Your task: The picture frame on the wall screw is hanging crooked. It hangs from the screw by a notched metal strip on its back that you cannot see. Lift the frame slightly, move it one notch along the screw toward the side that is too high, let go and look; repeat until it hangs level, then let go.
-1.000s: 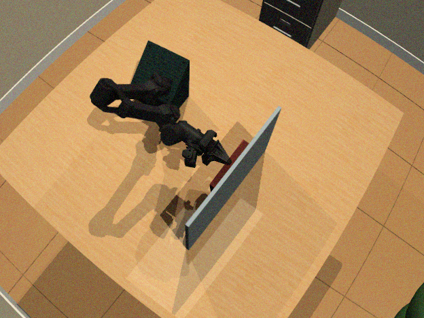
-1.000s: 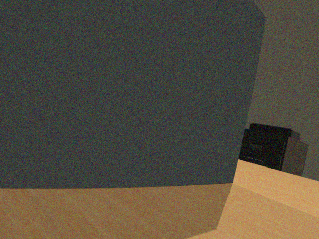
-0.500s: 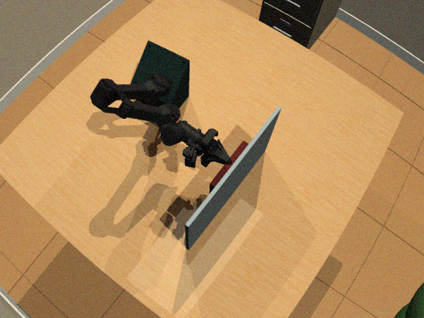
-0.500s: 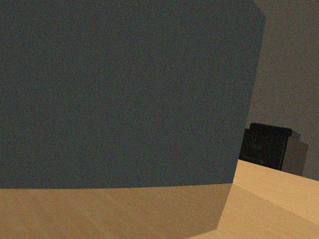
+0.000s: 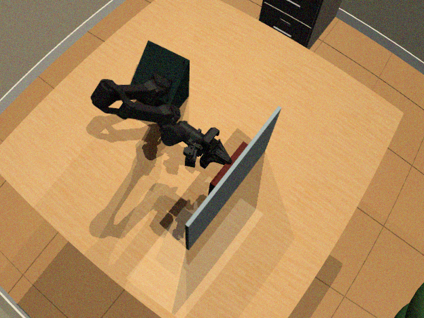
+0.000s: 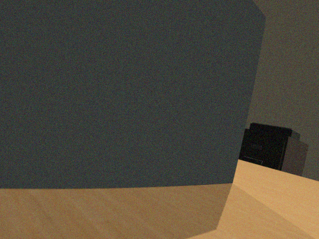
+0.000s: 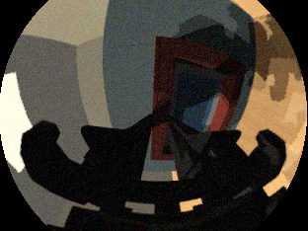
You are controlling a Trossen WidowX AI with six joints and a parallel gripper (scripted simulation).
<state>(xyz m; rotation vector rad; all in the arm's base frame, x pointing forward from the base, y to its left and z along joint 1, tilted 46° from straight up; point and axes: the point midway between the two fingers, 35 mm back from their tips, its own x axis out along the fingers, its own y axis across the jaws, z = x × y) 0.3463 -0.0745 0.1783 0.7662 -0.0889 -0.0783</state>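
Right now the red picture frame is 1 cm ahead of my gripper tip and 5 cm below it. The rest, counted from my gripper tip: grey wall panel 2 cm ahead, 2 cm to the right, 7 cm below.
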